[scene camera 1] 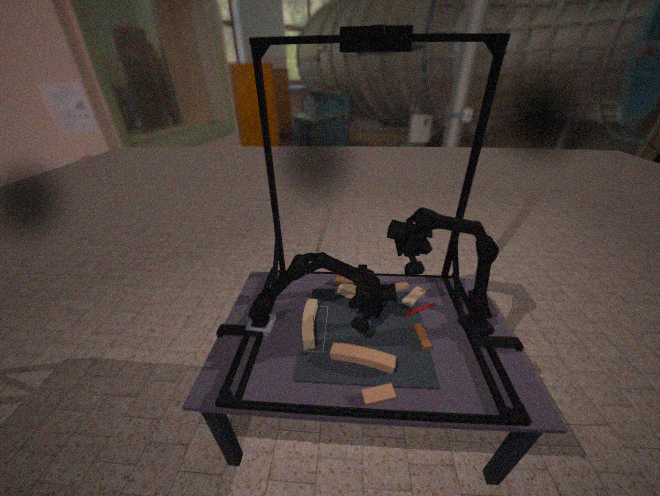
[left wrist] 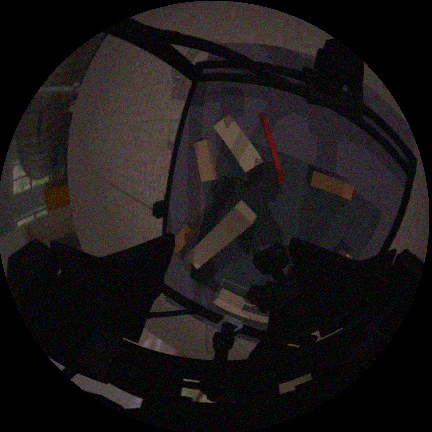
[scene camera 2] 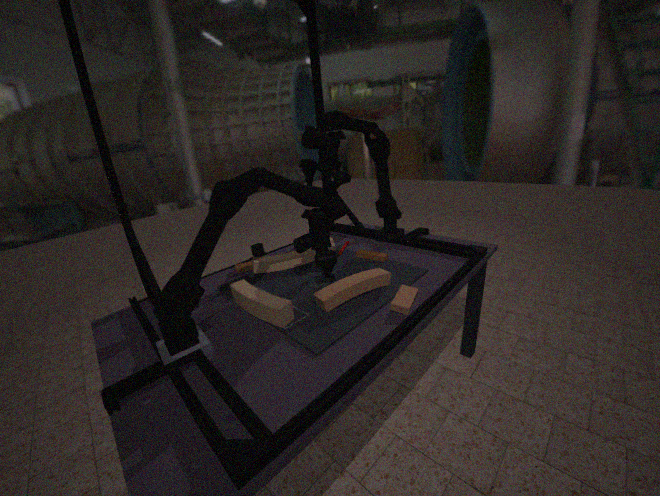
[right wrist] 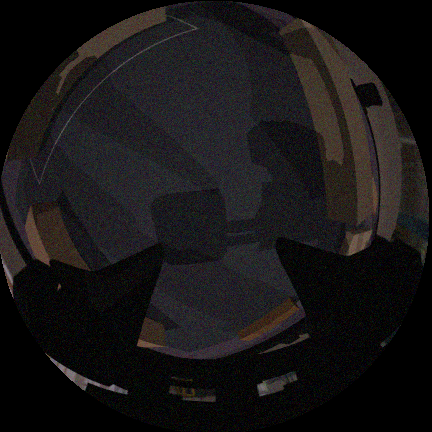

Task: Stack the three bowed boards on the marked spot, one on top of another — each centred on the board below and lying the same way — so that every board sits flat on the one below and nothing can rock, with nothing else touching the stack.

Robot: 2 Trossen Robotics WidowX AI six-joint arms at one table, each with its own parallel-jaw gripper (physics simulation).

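Places are measured from the left arm's base along level axes (x right, y ahead, z up), in metres.
Where they show: left gripper, between the fingertips: (scene camera 1: pixel 402 265) (left wrist: pixel 234 242); right gripper, between the fingertips: (scene camera 1: pixel 370 325) (scene camera 2: pixel 325 270) (right wrist: pixel 220 247); left arm's base, origin of its link: (scene camera 1: pixel 476 321) (left wrist: pixel 325 84) (scene camera 2: pixel 390 230); right arm's base, origin of its link: (scene camera 1: pixel 260 321) (left wrist: pixel 228 325) (scene camera 2: pixel 182 342).
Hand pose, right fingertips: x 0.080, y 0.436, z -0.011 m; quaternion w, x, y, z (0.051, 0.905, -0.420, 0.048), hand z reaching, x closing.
Note:
Things, the pixels of their top centre, and the offset from my right fingertips. "pt": a spot on its surface instead. Level surfaces: height alone.
- thin outlined spot, a spot on its surface: (right wrist: pixel 100 75) pt dz -0.019, dx +0.064, dy +0.190 m
- pale block, centre of its top: (left wrist: pixel 236 141) (right wrist: pixel 360 242) (scene camera 1: pixel 414 294) dz -0.002, dx +0.142, dy -0.262 m
- smaller block, centre of its top: (right wrist: pixel 375 197) (left wrist: pixel 202 160) (scene camera 1: pixel 398 284) dz +0.000, dx +0.226, dy -0.217 m
- red stick, centre of its top: (left wrist: pixel 272 145) (scene camera 1: pixel 420 307) dz -0.008, dx +0.062, dy -0.257 m
- light block, centre of its top: (scene camera 2: pixel 404 294) (scene camera 1: pixel 378 392) dz +0.000, dx -0.285, dy +0.064 m
- dark mat, height of its surface: dz -0.019 m
Three bowed boards lie apart on the table. A pale one (scene camera 1: pixel 308 324) (scene camera 2: pixel 261 304) (right wrist: pixel 30 120) is at the left, along the thin outlined spot (scene camera 1: pixel 326 331) (right wrist: pixel 100 75), seeming to cover its left part. A pinkish one (scene camera 1: pixel 362 357) (scene camera 2: pixel 353 289) (right wrist: pixel 60 237) is at the front of the mat. A third (scene camera 1: pixel 346 290) (scene camera 2: pixel 282 263) (left wrist: pixel 223 236) (right wrist: pixel 345 150) is at the back, partly hidden behind my right arm in scene camera 1. My right gripper (scene camera 1: pixel 363 325) (scene camera 2: pixel 326 270) (right wrist: pixel 220 247) is open and empty above the mat, between the boards. My left gripper (scene camera 1: pixel 414 265) (left wrist: pixel 234 242) is open and empty, high above the back.
A pale block (scene camera 1: pixel 413 296) (left wrist: pixel 238 144), a smaller block (scene camera 1: pixel 401 286) (left wrist: pixel 205 161) and a red stick (scene camera 1: pixel 419 309) (left wrist: pixel 272 149) lie back right. Orange blocks lie at right (scene camera 1: pixel 422 336) and back (scene camera 1: pixel 342 279). A light block (scene camera 1: pixel 378 393) (scene camera 2: pixel 404 299) lies before the dark mat (scene camera 1: pixel 314 373).

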